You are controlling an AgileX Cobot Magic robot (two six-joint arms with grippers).
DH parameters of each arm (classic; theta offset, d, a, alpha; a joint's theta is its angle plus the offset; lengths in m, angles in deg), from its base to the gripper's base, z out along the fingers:
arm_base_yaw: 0 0.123 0 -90
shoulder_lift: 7.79 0 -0.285 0
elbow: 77.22 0 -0.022 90
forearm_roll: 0 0.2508 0 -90
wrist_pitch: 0 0 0.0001 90
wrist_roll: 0 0.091 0 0
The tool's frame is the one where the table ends.
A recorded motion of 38 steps. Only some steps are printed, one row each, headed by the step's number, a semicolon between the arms.
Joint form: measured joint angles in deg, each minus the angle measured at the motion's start. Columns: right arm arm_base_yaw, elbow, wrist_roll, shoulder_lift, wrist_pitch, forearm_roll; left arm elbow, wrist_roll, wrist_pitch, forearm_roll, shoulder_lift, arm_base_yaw.
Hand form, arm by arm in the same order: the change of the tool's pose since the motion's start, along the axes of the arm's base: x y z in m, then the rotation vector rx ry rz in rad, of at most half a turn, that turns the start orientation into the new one. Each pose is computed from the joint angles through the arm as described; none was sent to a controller.
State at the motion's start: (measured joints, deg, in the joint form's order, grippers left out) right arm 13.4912 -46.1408 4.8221 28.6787 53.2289 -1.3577; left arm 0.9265 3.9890 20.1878 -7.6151 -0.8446 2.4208
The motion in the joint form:
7: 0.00 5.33 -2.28 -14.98 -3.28 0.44; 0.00 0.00 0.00 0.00 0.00 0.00
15: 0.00 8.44 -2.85 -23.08 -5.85 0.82; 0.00 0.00 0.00 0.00 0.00 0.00
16: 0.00 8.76 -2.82 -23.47 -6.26 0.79; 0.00 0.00 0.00 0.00 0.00 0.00
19: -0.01 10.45 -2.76 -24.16 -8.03 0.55; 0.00 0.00 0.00 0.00 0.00 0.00
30: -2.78 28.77 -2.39 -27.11 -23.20 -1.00; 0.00 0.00 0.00 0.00 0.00 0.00
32: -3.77 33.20 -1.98 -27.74 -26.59 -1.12; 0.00 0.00 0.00 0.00 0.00 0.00
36: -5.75 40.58 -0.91 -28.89 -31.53 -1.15; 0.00 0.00 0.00 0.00 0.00 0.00
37: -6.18 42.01 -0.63 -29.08 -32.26 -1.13; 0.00 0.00 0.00 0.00 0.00 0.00
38: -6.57 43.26 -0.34 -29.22 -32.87 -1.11; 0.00 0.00 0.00 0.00 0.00 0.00
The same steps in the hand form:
7: -0.0489 -0.0111 -0.0105 0.0233 -0.2258 0.0209; 0.0000 0.0000 0.0000 0.0000 0.0000 0.0000
15: -0.0715 -0.0160 -0.0204 0.0490 -0.3553 0.0261; 0.0000 0.0000 0.0000 0.0000 0.0000 0.0000
16: -0.0720 -0.0162 -0.0213 0.0509 -0.3634 0.0256; 0.0000 0.0000 0.0000 0.0000 0.0000 0.0000
19: -0.0696 -0.0159 -0.0268 0.0509 -0.3772 0.0234; 0.0000 0.0000 0.0000 0.0000 0.0000 0.0000
30: -0.0358 -0.0105 -0.0976 0.0197 -0.3791 -0.0277; 0.0000 0.0000 0.0000 0.0000 0.0000 0.0000
32: -0.0296 -0.0099 -0.1166 0.0193 -0.3715 -0.0449; 0.0000 0.0000 0.0000 0.0000 0.0000 0.0000
36: -0.0219 -0.0100 -0.1502 0.0256 -0.3470 -0.0816; 0.0000 0.0000 0.0000 0.0000 0.0000 0.0000
37: -0.0207 -0.0102 -0.1572 0.0276 -0.3375 -0.0901; 0.0000 0.0000 0.0000 0.0000 0.0000 0.0000
38: -0.0198 -0.0104 -0.1634 0.0300 -0.3282 -0.0981; 0.0000 0.0000 0.0000 0.0000 0.0000 0.0000

